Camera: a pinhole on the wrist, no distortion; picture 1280 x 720 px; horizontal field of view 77.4 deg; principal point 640.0 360.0 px. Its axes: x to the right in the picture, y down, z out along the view. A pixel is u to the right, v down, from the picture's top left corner.
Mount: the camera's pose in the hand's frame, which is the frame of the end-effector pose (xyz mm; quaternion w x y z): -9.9 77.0 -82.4 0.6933 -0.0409 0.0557 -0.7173
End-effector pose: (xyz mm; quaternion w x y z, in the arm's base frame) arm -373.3 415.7 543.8 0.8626 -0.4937 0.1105 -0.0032
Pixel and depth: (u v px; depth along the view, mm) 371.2 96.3 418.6
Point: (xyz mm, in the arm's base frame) -409.5 835.3 551.2
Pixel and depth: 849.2 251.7 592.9
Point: -278.7 808.1 873.0
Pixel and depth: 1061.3 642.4 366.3
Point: -152.4 551.8 749.8
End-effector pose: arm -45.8 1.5 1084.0 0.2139 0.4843 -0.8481 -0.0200
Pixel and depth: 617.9 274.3 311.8
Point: -198.6 3.9 893.2
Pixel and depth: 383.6 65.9 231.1
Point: -201.1 102.5 954.4
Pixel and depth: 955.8 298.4 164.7
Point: -82.7 -6.1 1011.5
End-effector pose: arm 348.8 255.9 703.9 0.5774 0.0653 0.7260 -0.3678
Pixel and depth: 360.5 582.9 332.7
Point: 588.0 200.0 488.9
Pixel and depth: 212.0 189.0 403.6
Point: 771.7 270.3 580.8
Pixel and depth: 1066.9 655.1 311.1
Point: 414.8 11.4 612.5
